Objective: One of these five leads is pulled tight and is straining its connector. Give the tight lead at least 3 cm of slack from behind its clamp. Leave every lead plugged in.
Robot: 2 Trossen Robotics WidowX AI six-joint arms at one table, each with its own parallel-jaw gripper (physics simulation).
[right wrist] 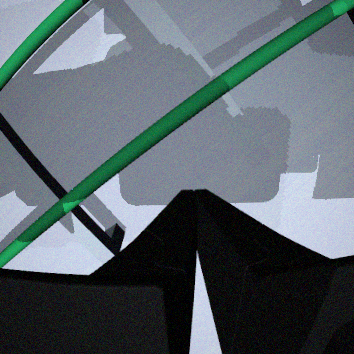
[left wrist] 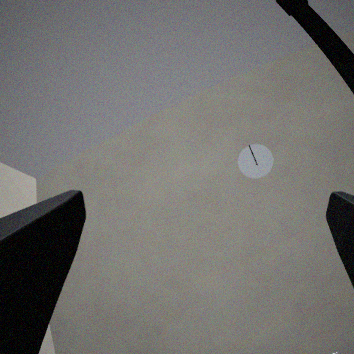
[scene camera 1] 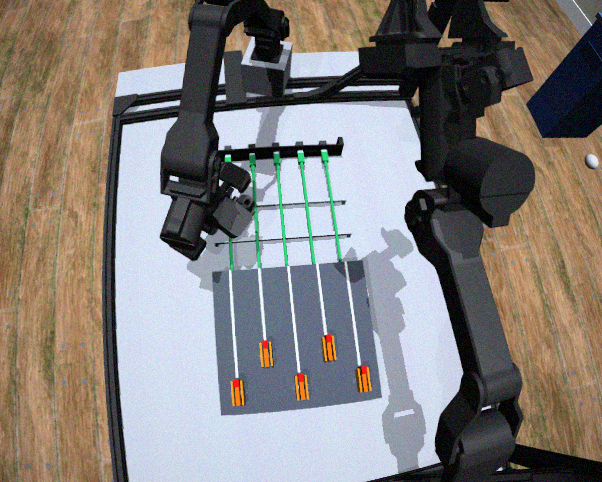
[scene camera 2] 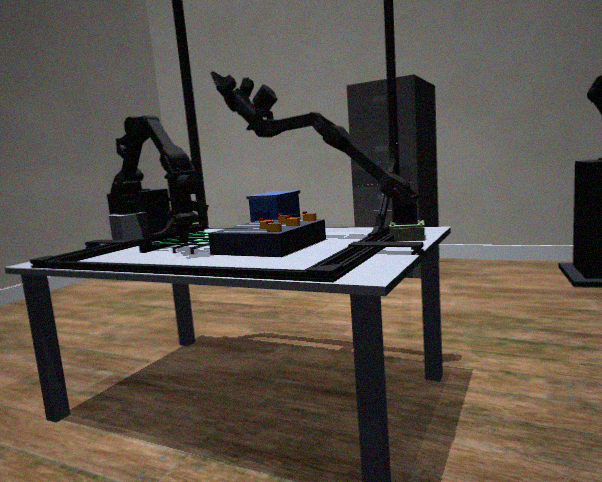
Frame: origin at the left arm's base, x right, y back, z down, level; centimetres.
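Seen in the pictures: left gripper, between the fingertips: [left wrist: 210, 205] [scene camera 2: 214, 77]; right gripper, between the fingertips: [right wrist: 193, 202] [scene camera 2: 185, 243]; left arm's base, origin of its link: [scene camera 2: 406, 223]; right arm's base, origin of its link: [scene camera 1: 267, 52] [scene camera 2: 127, 213].
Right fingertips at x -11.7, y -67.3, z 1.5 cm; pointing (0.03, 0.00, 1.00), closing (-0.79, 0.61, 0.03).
Note:
Offsets run from my right fingertips to a thing's top centre. "spot": to the spot under its first point. Level surfaces: height alone.
Five leads run from green connectors {spot: dx +16.7, dy -10.6, dz +0.2 cm} [scene camera 1: 276, 158] at the black rail {spot: dx +25.4, dy -9.9, dz +0.6 cm} [scene camera 1: 314, 150], as green cable [scene camera 1: 282, 220] [right wrist: 175, 118], then white over the dark box [scene camera 1: 273, 396] [scene camera 2: 246, 244] to several orange clamps [scene camera 1: 301, 387] [scene camera 2: 273, 227] with red tops. The leftmost lead is partly hidden by the right arm in scene camera 1. All the leads look nearly straight there; I cannot tell which is tight. My right gripper [right wrist: 193, 202] is shut and empty, low beside a green lead. My left gripper [scene camera 2: 217, 80] [left wrist: 210, 205] is open and empty, high above the table.
Two thin black cross rods [scene camera 1: 296, 204] [scene camera 1: 271, 241] [right wrist: 30, 155] run across the green cables. A black frame [scene camera 1: 111, 281] borders the white table {dz +3.1 cm} [scene camera 1: 160, 351]. A blue box [scene camera 2: 273, 204] shows behind the dark box in scene camera 2. The left arm stretches along the table's right side in scene camera 1.

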